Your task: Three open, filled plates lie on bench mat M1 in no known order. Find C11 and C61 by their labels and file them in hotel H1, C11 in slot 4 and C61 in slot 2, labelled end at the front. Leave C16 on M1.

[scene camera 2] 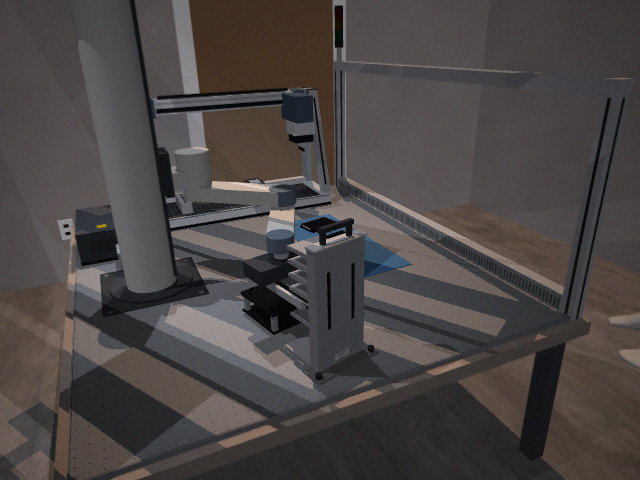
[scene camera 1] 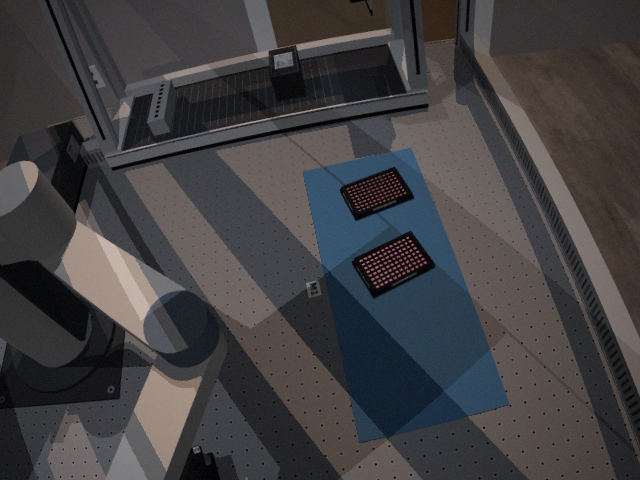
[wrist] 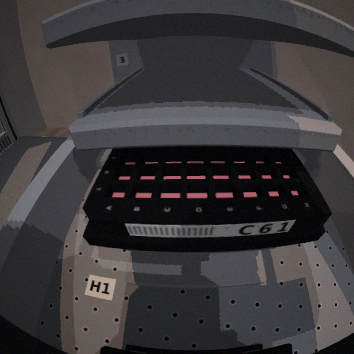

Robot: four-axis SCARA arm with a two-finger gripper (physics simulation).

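Seen in the pictures: arm's base, origin of its link: [scene camera 2: 152,287] [scene camera 1: 66,337].
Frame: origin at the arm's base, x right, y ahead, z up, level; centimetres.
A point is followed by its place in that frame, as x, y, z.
Plate C61 [wrist: 200,212] {47.8, 32.7, 15.6}, black with pink wells, lies level in hotel H1 [scene camera 2: 338,304] {63.0, 35.1, 17.4} [wrist: 205,137] {49.3, 32.9, 17.1}, below the shelf marked 3. Its label faces the wrist camera, at the front. My gripper [scene camera 2: 285,289] is shut on plate C61 at the hotel's open side; its fingertips are mostly hidden by the hotel in scene camera 2. Two filled black plates lie apart on blue mat M1 [scene camera 1: 413,351] [scene camera 2: 387,258] in scene camera 1: a far plate [scene camera 1: 376,192] {-20.1, 67.7, 2.8} and a nearer plate [scene camera 1: 392,263] {-3.1, 67.5, 2.6}. Their labels are too small to read.
A low black stand [scene camera 2: 266,300] {36.9, 26.3, 7.3} on posts is beside the hotel, under the gripper body. A black handle [scene camera 2: 336,225] {61.9, 35.4, 35.8} tops the hotel. A gantry frame [scene camera 1: 268,126] {-45.0, 46.8, 4.2} [scene camera 2: 222,100] {-62.2, 43.0, 48.9} stands at the back. A black box [scene camera 2: 95,242] {-25.0, -14.7, 9.1} is behind the arm's column [scene camera 2: 124,155] {7.4, -1.5, 44.2}.
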